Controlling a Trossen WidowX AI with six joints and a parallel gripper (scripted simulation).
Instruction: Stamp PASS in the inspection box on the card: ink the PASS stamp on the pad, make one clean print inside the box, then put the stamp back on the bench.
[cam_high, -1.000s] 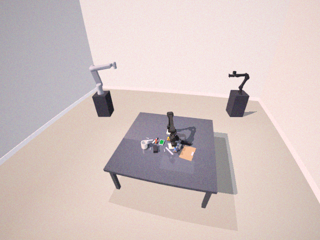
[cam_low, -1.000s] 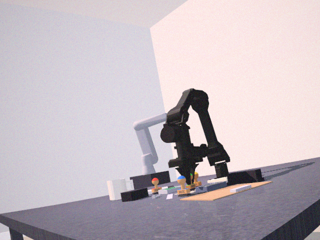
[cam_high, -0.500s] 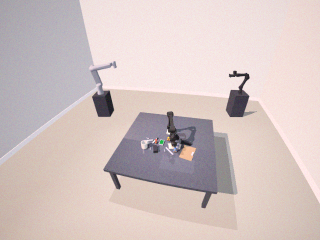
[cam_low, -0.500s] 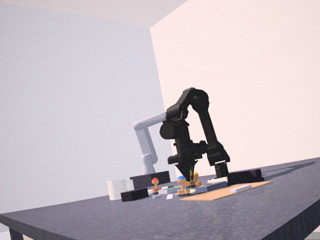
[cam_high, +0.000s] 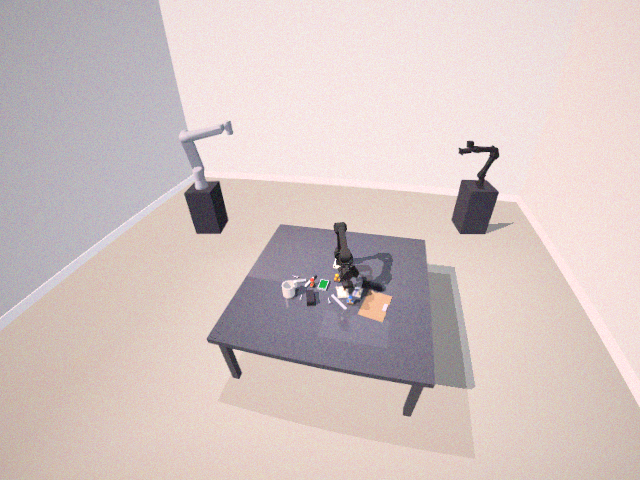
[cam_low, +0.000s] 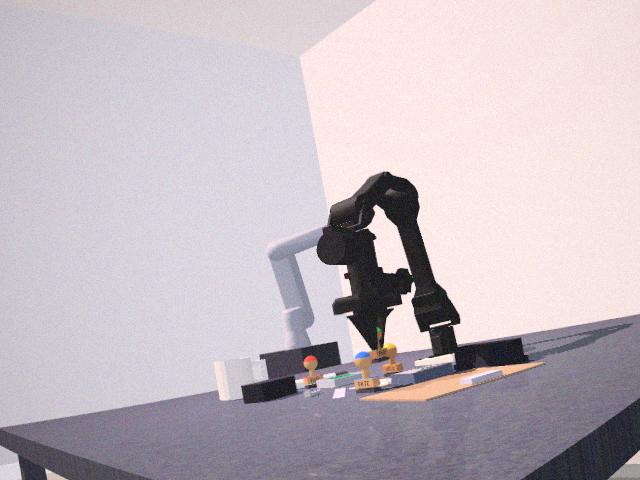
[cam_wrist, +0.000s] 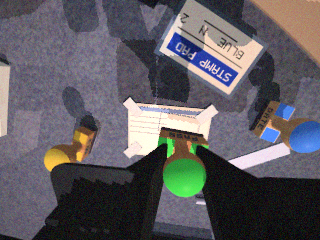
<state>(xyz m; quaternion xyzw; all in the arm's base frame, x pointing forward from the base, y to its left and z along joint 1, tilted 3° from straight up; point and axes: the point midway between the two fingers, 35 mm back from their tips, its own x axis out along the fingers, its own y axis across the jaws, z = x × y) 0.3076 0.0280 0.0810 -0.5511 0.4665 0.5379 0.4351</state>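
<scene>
My gripper tip is now 6 cm above the cream inspection card, 1 cm to the left of it and 1 cm past it. Also, from my gripper tip: green-knobbed PASS stamp (right at my gripper tip); then blue-knobbed stamp (10 cm ahead, 4 cm below, 3 cm to the left); then yellow-knobbed stamp (12 cm behind, 5 cm to the right, 4 cm below).
</scene>
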